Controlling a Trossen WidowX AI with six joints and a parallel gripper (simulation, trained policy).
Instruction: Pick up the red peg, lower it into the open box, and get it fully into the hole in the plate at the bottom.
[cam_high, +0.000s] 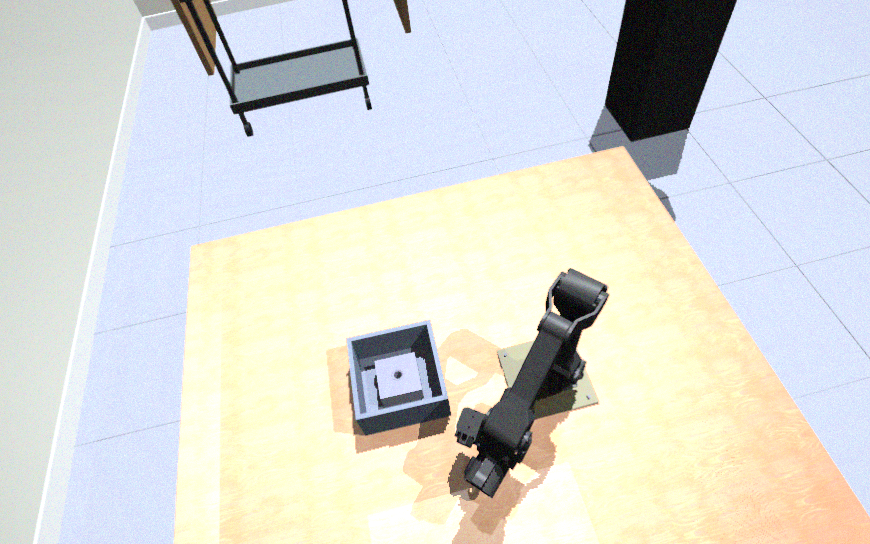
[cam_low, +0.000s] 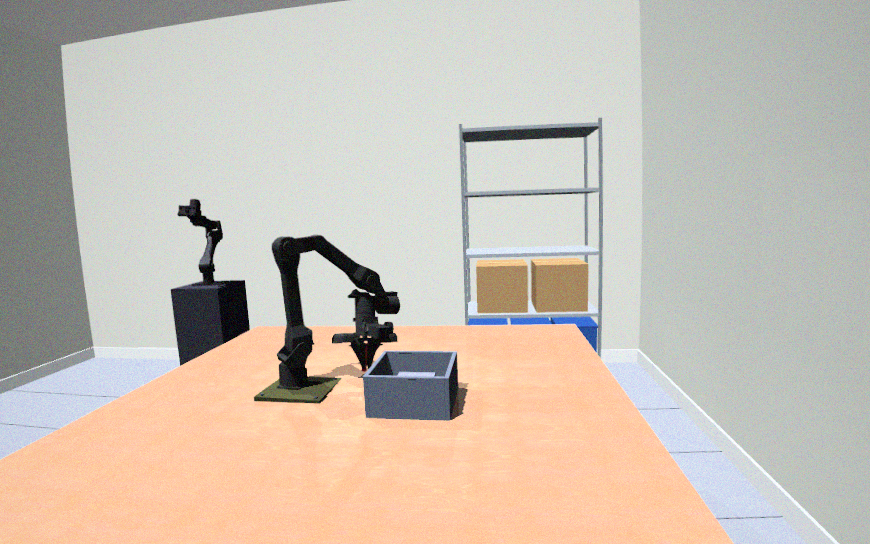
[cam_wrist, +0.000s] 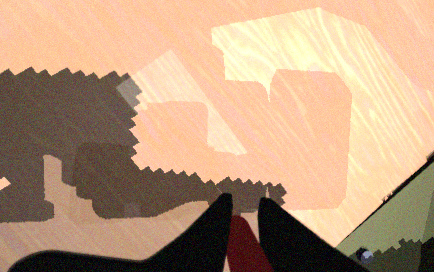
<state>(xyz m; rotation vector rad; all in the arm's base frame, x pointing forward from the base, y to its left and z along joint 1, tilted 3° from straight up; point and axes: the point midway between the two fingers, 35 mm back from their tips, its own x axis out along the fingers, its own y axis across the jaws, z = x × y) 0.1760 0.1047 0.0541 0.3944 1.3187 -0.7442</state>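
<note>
Now: the red peg 1 cm behind my gripper tip, 1 cm to the left of it and 3 cm above it. Also, from my gripper tip: box: 16 cm ahead, 17 cm to the right, 1 cm above.
</note>
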